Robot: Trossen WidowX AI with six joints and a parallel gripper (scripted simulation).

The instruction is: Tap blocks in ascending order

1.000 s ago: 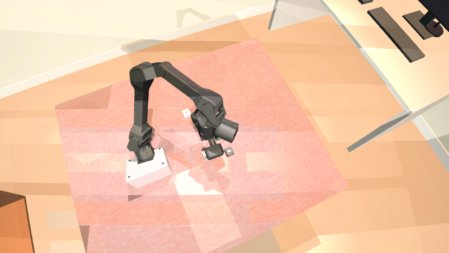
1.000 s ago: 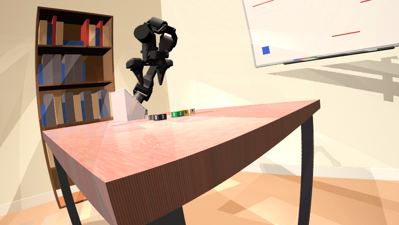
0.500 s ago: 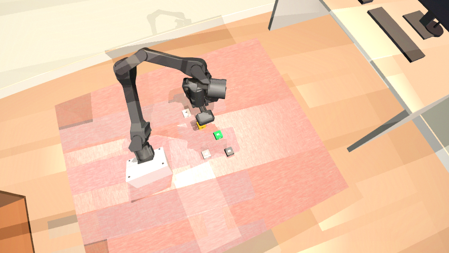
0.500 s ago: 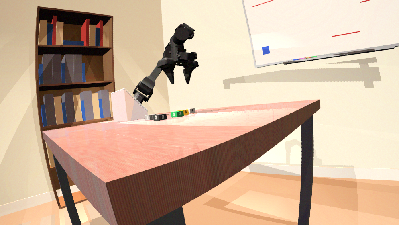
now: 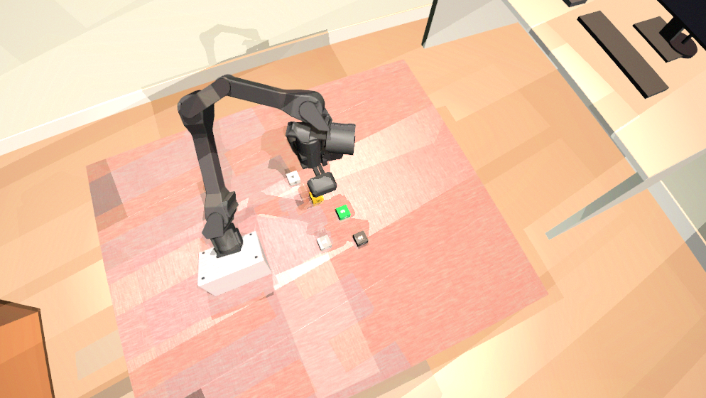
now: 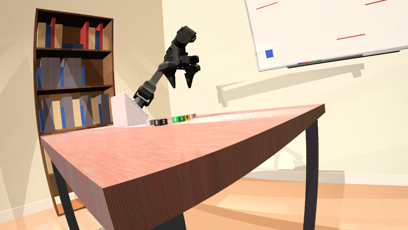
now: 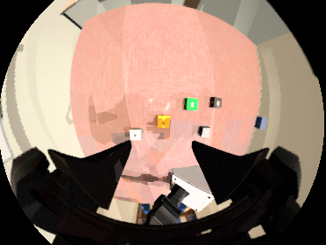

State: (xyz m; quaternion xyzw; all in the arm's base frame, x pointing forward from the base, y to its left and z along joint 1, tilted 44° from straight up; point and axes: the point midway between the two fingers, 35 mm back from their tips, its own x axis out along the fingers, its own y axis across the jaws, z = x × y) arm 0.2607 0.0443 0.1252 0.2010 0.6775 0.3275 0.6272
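The black block lies 9 cm ahead of my gripper tip, 16 cm to the right of it and 12 cm below it. The rest, counted from my gripper tip: green block (7 cm ahead, 8 cm to the right, 12 cm below); then yellow block (1 cm to the right, 12 cm below); then white block (5 cm behind, 6 cm to the left, 12 cm below).
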